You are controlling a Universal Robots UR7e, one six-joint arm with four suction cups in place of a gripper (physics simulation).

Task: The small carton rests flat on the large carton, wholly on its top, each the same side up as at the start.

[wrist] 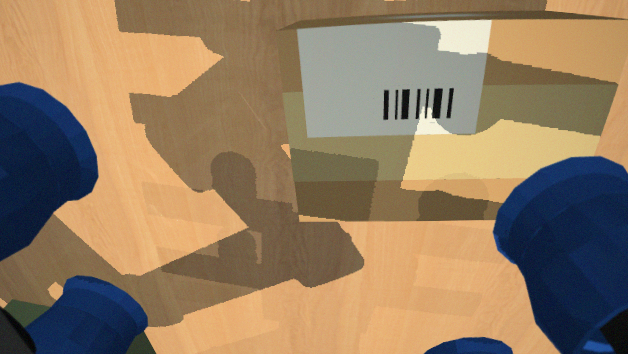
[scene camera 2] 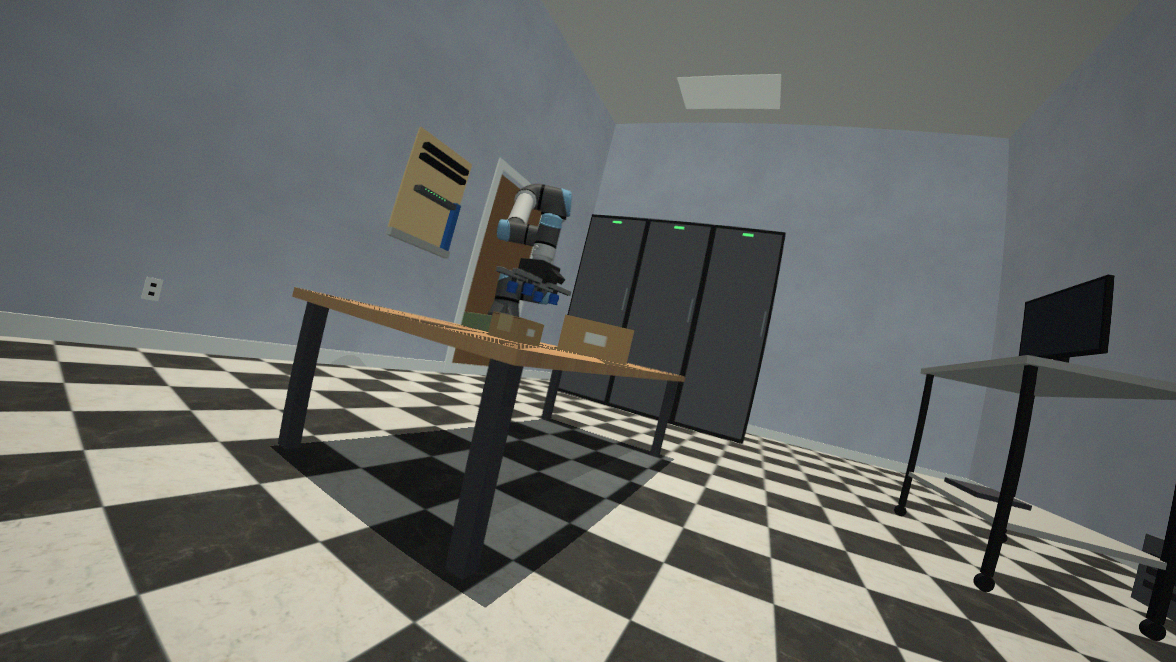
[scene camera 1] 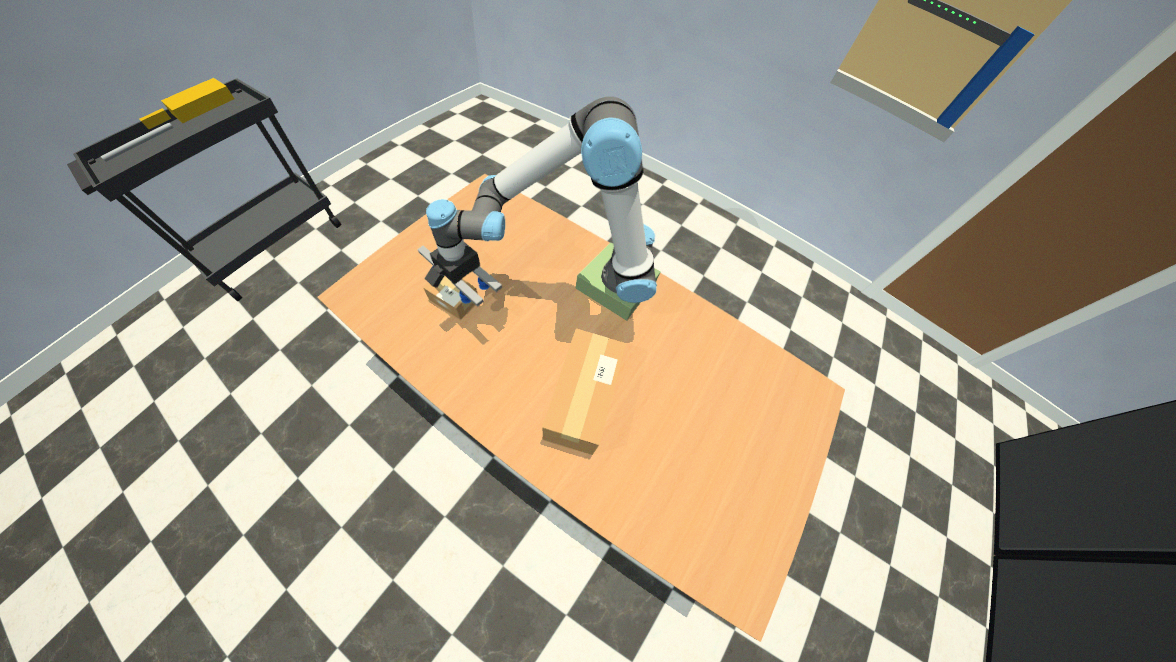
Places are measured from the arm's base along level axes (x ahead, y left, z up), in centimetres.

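Where they show: hand, its tool point: (wrist: 283, 279) (scene camera 2: 532, 298) (scene camera 1: 461, 279).
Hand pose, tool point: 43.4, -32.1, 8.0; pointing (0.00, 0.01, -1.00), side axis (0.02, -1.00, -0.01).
Note:
Things, the pixels of their centre, and the offset from my tool point, as dx, dy, dz. Level surfaces: height alone.
- small carton, middle of its body: (wrist: 429, 111) (scene camera 2: 517, 329) (scene camera 1: 451, 293) +2.5, -6.2, -11.5
- large carton, middle of its body: (scene camera 1: 584, 391) (scene camera 2: 596, 340) -2.7, +51.1, -7.5
- wooden table, height of its surface: dz -15.2
The small carton (scene camera 1: 441, 301) (scene camera 2: 515, 328) (wrist: 540, 150) stands on the table near its left corner in scene camera 1. Its top bears a white barcode label and a yellowish tape strip. The large carton (scene camera 1: 582, 394) (scene camera 2: 613, 341) lies apart from it on the table, label and tape upward, its top bare. My gripper (scene camera 1: 473, 290) (scene camera 2: 533, 291) has its suction off and holds nothing. Its blue cups hang above the small carton with a gap. In the wrist view the right cup (wrist: 565, 210) overlaps the small carton's lower right corner, and the carton sits right of centre.
The arm stands on a green block (scene camera 1: 596, 287) (scene camera 2: 475, 321) at the back edge of the wooden table (scene camera 1: 699, 460). A black cart (scene camera 1: 259, 119) with yellow boxes stands apart beyond the table. Dark cabinets (scene camera 2: 608, 271) stand by the wall.

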